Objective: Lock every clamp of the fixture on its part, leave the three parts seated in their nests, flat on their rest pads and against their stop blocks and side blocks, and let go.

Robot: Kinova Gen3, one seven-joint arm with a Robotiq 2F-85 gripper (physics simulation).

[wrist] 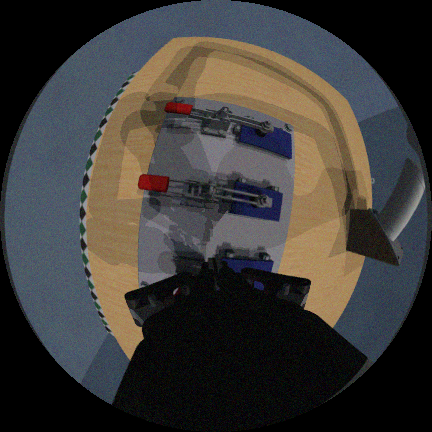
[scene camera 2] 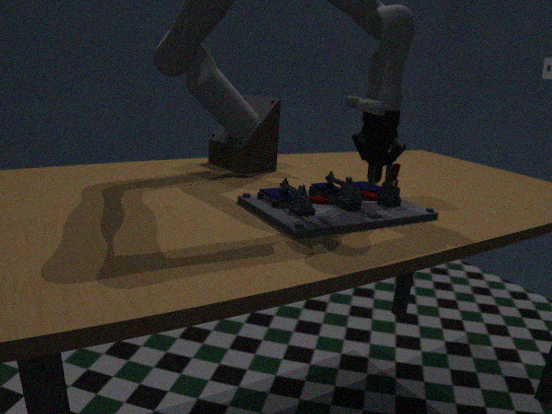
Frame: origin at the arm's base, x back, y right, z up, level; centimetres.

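Where they show: gripper, fingertip midpoint: [wrist: 213, 264] [scene camera 2: 373, 182]; arm's base, origin of the base link: [wrist: 385, 227] [scene camera 2: 244, 125].
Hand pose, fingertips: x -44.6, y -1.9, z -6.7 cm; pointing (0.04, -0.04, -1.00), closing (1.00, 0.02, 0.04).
Observation:
Each offset is from my fingertips to the top centre of the thing. "*": to the spot under its first point. Level surfaces: height alone.
The grey fixture plate @(dz -4.2, dx +2.0, dy +8.0 cm) [scene camera 2: 330, 220] [wrist: 255, 169] carries three blue parts: left [scene camera 2: 272, 193] [wrist: 275, 143], middle [scene camera 2: 318, 189] [wrist: 260, 207] and right [scene camera 2: 367, 186] [wrist: 248, 264]. The left clamp @(dz +1.0, dx +1.3, dy +19.3 cm) [scene camera 2: 302, 204] [wrist: 216, 123] and middle clamp @(dz +2.0, dx -0.9, dy +8.6 cm) [scene camera 2: 349, 196] [wrist: 203, 191] have red handles lying low, with arms reaching over their parts. The right clamp @(* dz -2.2, dx -3.8, dy -1.1 cm) [scene camera 2: 389, 196] has its red handle @(dz +4.4, dx -3.6, dy -2.1 cm) [scene camera 2: 395, 172] standing up; the gripper mostly hides this clamp in the wrist view. My gripper [scene camera 2: 374, 180] [wrist: 213, 264] is shut and empty, pointing down beside the right clamp, near the right part. Exact seating against the blocks is too small to tell.
The wooden table @(dz -5.6 cm) [scene camera 2: 200, 290] [wrist: 320, 220] extends around the fixture. The robot's base mount [scene camera 2: 255, 145] [wrist: 370, 237] stands behind it. The front table edge [scene camera 2: 225, 308] and the chequered floor [scene camera 2: 300, 360] lie on the near side.

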